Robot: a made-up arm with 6 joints. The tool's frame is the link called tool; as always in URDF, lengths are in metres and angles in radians. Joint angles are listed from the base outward.
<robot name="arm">
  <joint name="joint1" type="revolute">
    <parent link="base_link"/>
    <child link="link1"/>
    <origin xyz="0 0 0.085" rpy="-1.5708 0 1.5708"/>
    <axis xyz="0 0 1"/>
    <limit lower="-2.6" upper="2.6"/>
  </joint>
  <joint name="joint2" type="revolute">
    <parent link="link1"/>
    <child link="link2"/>
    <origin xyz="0.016 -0.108 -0.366" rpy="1.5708 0 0"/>
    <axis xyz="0 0 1"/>
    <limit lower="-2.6" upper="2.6"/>
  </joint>
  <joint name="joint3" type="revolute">
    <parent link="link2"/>
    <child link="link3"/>
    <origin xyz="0.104 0.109 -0.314" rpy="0 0 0"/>
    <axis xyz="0 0 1"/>
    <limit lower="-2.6" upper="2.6"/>
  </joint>
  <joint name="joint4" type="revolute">
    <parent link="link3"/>
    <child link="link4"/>
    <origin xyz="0.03 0.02 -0.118" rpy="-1.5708 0 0"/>
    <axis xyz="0 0 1"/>
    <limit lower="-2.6" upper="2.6"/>
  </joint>
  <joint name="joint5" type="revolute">
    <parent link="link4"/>
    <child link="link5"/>
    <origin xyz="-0.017 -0.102 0.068" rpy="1.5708 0 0"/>
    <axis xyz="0 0 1"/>
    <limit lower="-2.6" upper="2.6"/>
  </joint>
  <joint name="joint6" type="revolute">
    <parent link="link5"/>
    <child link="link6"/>
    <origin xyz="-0.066 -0.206 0.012" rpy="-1.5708 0 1.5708"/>
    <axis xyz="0 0 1"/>
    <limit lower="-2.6" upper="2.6"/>
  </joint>
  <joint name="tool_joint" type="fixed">
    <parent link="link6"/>
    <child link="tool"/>
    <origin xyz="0.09 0.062 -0.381" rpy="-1.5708 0 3.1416"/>
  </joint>
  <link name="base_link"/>
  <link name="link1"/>
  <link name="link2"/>
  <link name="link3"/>
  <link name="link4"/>
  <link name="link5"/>
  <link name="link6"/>
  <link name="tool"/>
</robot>
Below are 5 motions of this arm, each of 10 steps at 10 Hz.
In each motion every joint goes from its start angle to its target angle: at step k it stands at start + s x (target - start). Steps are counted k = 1, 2, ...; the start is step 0. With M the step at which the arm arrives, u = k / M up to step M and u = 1 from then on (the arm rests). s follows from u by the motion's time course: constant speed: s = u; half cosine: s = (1 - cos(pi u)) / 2; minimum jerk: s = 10 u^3 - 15 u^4 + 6 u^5.
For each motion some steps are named. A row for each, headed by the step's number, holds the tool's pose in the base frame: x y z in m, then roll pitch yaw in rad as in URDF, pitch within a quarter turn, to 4 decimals.
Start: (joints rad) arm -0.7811 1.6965 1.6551 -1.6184 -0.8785 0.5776
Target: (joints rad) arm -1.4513 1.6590 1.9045 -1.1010 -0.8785 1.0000
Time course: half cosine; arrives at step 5
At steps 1, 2, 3, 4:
1: 0.0252 0.0803 -0.2308 0.2967 0.0818 2.2668
2: 0.0244 0.1262 -0.2369 0.0871 -0.2275 2.3205
3: 0.0241 0.1919 -0.2310 -0.2377 -0.5689 2.5314
4: 0.0239 0.2481 -0.2124 -0.6247 -0.7565 2.8665

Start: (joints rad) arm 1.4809 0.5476 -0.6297 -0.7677 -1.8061 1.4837
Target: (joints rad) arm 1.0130 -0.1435 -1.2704 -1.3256 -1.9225 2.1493
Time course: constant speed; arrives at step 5
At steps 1, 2, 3, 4, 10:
1: 0.2874 -0.6093 0.1648 2.2914 -0.9464 1.9975
2: 0.2248 -0.6392 0.0699 1.8715 -0.9062 2.2351
3: 0.1778 -0.6474 -0.0470 1.5064 -0.8358 2.3997
4: 0.1521 -0.6318 -0.1743 1.1911 -0.7529 2.4987
10: 0.1498 -0.5943 -0.2997 0.9132 -0.6689 2.5468

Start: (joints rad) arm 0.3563 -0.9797 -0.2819 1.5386 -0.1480 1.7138
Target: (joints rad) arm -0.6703 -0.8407 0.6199 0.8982 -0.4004 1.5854
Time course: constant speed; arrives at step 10
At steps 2, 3, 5, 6, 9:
2: 0.5958 -0.0834 -0.4615 -1.9081 -0.0460 0.6445
3: 0.6224 -0.0010 -0.4557 -1.8531 -0.1678 0.7321
5: 0.6625 0.1644 -0.4081 -1.7649 -0.4521 0.8689
6: 0.6755 0.2425 -0.3663 -1.7278 -0.6095 0.9197
9: 0.6860 0.4313 -0.1790 -1.5979 -1.1200 0.9890

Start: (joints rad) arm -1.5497 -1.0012 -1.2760 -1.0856 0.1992 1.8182
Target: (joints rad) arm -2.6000 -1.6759 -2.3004 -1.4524 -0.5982 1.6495
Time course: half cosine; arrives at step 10
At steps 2, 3, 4, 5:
2: 0.3723 0.0120 0.0405 -0.5514 -0.9129 -2.2844
3: 0.3101 0.0324 0.0559 -0.9747 -0.9204 -2.0124
4: 0.2427 0.0482 0.1075 -1.4666 -0.8591 -1.6785
5: 0.1925 0.0407 0.1940 -1.8980 -0.7236 -1.3757

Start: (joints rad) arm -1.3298 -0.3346 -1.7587 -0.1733 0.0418 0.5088
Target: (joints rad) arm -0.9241 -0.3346 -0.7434 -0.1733 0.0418 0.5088
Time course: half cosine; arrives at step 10
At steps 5, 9, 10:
5: 0.6233 0.2691 0.0554 0.1211 0.6169 -1.6456
9: 0.6144 0.3527 0.1317 0.5508 0.3624 -1.1863
10: 0.6119 0.3578 0.1345 0.5663 0.3456 -1.1661

